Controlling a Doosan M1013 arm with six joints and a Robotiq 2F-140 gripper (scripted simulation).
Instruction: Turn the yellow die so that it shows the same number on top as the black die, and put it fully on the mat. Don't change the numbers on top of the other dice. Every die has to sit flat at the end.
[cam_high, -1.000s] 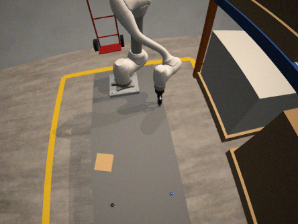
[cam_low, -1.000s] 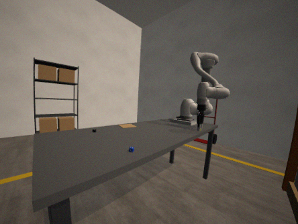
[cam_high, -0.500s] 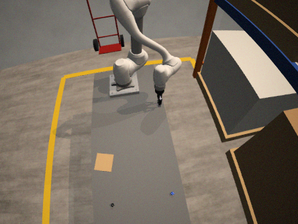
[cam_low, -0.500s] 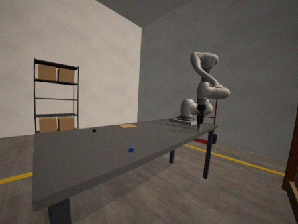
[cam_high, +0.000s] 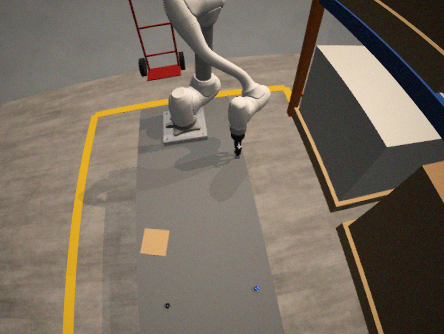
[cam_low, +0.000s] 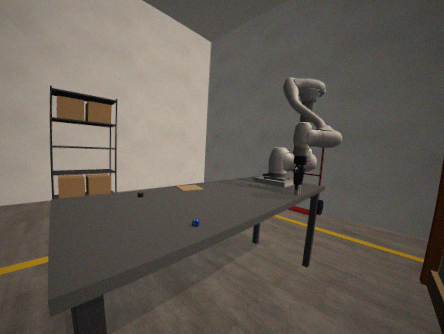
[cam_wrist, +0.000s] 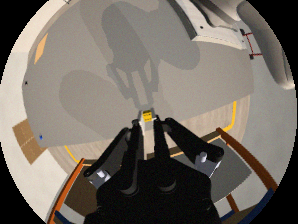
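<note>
Now: hand 380 mm short of the tan mat, 590 mm to the left of it and 30 mm above it. From my hand the other things lie so: blue die: 760 mm ahead, 160 mm to the right, 20 mm below; then black die: 720 mm ahead, 590 mm to the right, 20 mm below; then yellow die: 20 mm below.
</note>
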